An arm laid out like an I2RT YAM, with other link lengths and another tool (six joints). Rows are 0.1 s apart.
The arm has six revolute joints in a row. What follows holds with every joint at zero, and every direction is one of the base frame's. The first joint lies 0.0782 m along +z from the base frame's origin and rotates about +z. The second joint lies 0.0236 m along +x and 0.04 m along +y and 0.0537 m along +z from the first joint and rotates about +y. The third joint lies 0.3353 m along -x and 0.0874 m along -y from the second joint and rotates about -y. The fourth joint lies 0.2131 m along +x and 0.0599 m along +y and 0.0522 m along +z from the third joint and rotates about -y. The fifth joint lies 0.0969 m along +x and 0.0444 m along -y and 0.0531 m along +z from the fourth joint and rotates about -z. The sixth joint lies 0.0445 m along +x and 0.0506 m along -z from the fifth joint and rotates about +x. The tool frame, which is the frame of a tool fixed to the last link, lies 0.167 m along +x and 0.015 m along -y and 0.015 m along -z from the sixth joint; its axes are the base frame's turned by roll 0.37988, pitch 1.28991 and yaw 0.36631 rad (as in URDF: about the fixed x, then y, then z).
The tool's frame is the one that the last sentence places.
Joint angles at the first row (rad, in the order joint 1, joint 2, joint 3, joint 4, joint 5, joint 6):
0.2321 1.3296 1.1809 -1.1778 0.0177 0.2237
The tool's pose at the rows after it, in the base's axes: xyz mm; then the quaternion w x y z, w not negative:
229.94 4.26 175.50 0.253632 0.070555 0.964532 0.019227
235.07 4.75 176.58 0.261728 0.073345 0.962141 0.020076
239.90 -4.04 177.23 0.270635 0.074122 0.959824 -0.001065
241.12 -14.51 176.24 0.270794 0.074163 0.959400 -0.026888
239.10 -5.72 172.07 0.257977 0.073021 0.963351 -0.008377
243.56 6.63 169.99 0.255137 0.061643 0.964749 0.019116
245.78 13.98 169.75 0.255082 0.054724 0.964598 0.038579
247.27 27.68 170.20 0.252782 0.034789 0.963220 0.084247
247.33 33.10 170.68 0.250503 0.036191 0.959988 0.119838
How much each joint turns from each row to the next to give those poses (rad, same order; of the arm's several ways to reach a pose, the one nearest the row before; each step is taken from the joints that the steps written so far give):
-0.0106 0.0000 0.0000 0.0134 -0.0003 0.0286
-0.0004 0.0004 0.0000 0.0171 0.0030 0.0046
0.0000 0.0038 -0.0004 0.0099 0.0458 0.0008
-0.0004 0.0103 0.0000 -0.0038 0.0496 0.0004
0.0000 0.0122 -0.0008 -0.0023 -0.0431 -0.0012
0.0000 0.0111 0.0000 0.0203 -0.0546 -0.0232
-0.0050 0.0019 -0.0011 0.0129 -0.0389 -0.0187
-0.0259 0.0000 -0.0042 0.0183 -0.0973 -0.0637
-0.0469 0.0000 -0.0073 0.0118 -0.0839 -0.0408

